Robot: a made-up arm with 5 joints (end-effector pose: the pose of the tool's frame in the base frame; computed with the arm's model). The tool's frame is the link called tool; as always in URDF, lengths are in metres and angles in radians.
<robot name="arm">
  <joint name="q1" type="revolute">
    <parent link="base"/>
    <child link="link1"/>
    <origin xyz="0 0 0.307"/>
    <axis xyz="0 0 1"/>
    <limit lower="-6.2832" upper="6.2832"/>
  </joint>
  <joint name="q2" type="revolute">
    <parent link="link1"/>
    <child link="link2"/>
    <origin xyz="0 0 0" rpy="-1.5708 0 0"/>
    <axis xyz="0 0 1"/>
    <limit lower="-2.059" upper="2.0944"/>
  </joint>
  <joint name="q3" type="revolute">
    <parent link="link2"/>
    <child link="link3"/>
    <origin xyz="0.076 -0.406 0"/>
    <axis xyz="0 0 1"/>
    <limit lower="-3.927" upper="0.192"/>
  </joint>
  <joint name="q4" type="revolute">
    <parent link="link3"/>
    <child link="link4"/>
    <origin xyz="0.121 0.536 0"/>
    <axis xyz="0 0 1"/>
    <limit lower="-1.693" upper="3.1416"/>
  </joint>
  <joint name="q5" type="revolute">
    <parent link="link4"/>
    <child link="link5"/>
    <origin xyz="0.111 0.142 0" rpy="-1.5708 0 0"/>
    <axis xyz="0 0 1"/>
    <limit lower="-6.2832" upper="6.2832"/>
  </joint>
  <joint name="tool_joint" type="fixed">
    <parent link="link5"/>
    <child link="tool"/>
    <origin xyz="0 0 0"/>
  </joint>
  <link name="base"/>
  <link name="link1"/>
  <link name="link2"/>
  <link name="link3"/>
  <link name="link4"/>
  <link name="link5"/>
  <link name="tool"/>
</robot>
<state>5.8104 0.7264 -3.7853 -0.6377 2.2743</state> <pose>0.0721 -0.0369 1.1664 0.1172 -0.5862 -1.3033</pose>
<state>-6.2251 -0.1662 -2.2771 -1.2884 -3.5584</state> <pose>0.0883 0.0051 1.2645 0.1395 -0.5766 -0.3482</pose>
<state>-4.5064 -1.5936 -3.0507 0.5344 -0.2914</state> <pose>0.2312 -1.1066 0.2785 0.5521 0.9279 -1.5124</pose>
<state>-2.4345 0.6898 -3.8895 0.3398 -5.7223</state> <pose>-0.0744 -0.0636 1.2671 0.0220 -0.3006 1.2591</pose>
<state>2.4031 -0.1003 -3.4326 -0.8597 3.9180</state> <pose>0.3335 -0.3036 1.1072 -1.3236 1.2516 -2.5217</pose>
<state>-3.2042 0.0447 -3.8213 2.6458 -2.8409</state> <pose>0.1453 -0.0091 1.1089 2.5084 -0.4607 -1.6067</pose>
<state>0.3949 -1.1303 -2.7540 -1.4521 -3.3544</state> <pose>-0.7724 -0.3219 0.6888 0.6572 -2.0960 0.1023</pose>
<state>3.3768 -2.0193 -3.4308 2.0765 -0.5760</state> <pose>0.8312 0.1992 -0.1379 -0.0920 0.2142 -0.3393</pose>
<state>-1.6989 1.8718 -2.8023 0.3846 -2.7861</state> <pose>-0.1323 -1.0274 -0.1729 2.2903 1.3841 -0.4662</pose>
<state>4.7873 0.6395 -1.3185 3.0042 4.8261</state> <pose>0.0415 -0.5530 0.2627 -0.8174 0.0159 0.1780</pose>
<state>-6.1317 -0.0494 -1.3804 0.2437 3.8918</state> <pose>0.7679 0.1172 0.8103 0.5906 1.9137 0.5882</pose>
